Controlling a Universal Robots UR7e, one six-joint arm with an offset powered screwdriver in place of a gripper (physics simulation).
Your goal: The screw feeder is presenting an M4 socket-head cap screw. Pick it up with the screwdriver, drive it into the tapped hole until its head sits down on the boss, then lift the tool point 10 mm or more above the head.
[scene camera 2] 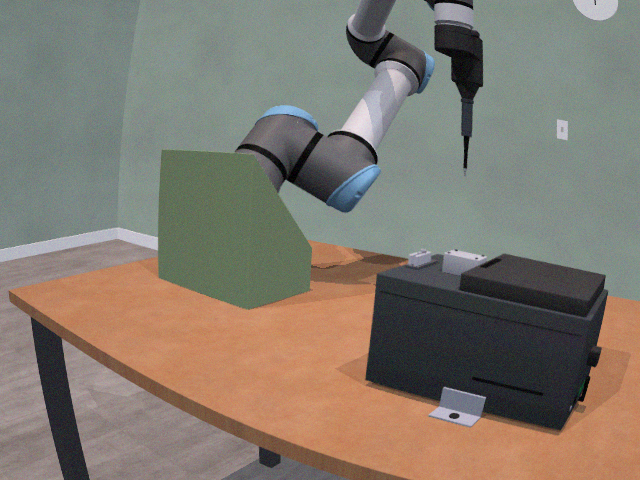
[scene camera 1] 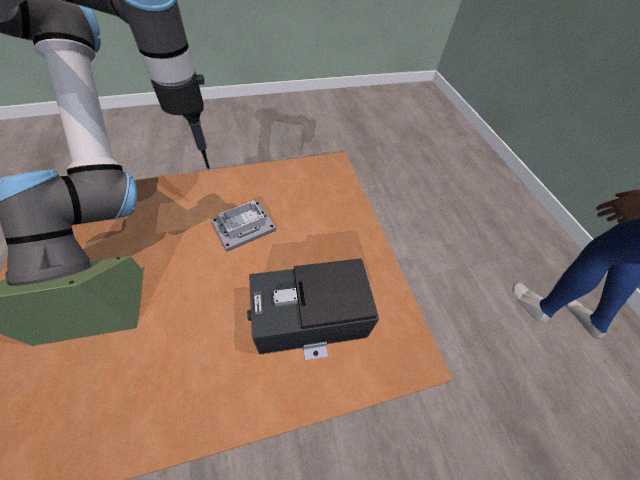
Labels:
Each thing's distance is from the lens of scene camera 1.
base plate [scene camera 1: 266, 229]: 0.97 m

